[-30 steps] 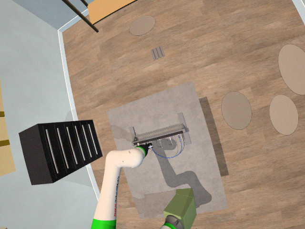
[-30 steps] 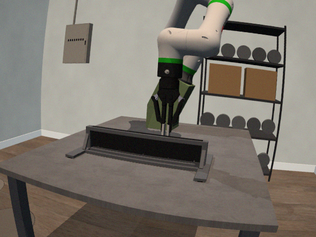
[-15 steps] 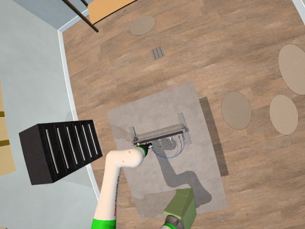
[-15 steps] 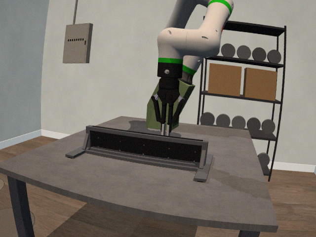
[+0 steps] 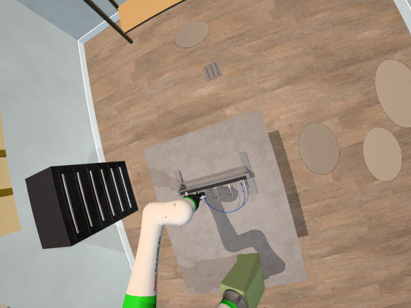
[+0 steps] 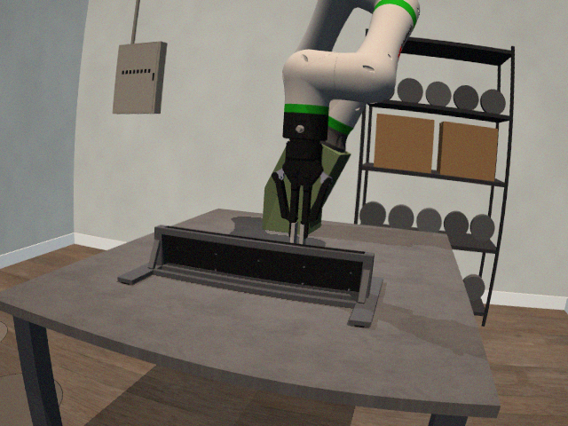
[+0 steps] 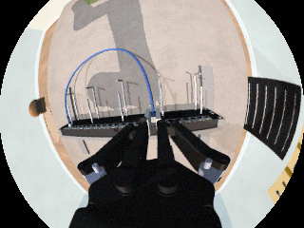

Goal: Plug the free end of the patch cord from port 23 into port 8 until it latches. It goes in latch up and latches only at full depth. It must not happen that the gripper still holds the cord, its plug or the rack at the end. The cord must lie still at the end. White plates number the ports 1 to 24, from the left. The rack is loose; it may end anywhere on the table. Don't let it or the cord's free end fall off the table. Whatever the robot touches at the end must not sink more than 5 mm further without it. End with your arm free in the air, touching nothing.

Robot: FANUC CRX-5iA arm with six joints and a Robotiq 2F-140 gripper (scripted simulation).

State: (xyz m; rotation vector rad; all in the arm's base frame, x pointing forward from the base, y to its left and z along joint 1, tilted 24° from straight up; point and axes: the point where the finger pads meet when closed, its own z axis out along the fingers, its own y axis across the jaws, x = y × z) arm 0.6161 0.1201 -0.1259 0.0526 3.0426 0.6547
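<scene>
My hand is 10 mm short of the plug and 30 mm above it.
</scene>
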